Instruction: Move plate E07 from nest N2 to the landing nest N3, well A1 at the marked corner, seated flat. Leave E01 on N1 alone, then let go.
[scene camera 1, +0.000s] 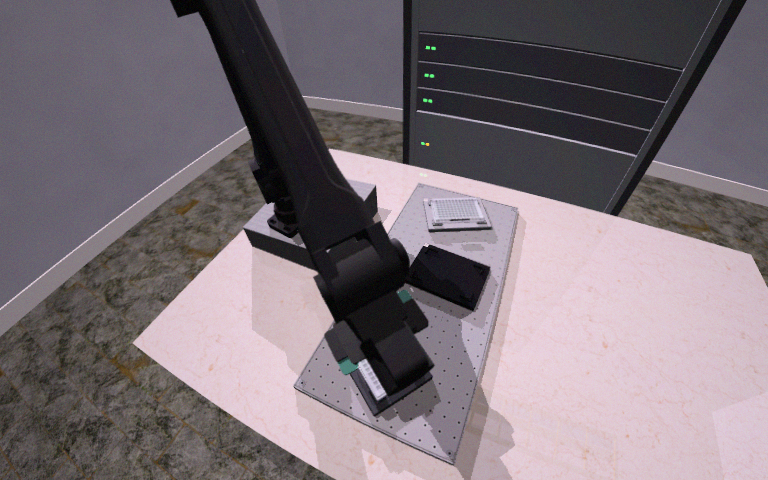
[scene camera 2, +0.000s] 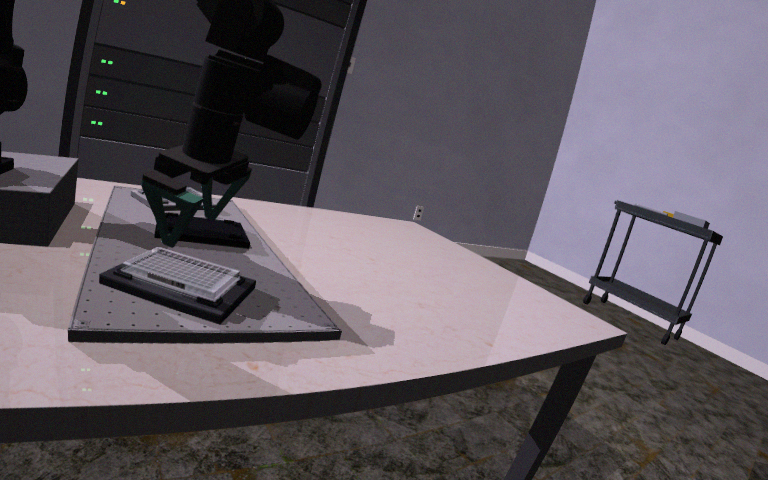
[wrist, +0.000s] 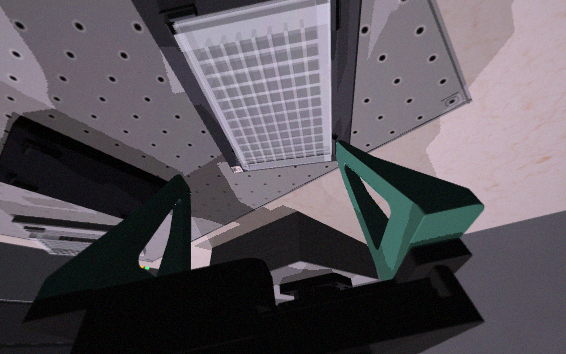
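Note:
My gripper (scene camera 2: 190, 231), (scene camera 1: 381, 341), (wrist: 260, 164) is open and empty, holding nothing. A black plate nest (scene camera 2: 200, 230) is visible to me, and the wrist view shows the nest as well (wrist: 47, 162).

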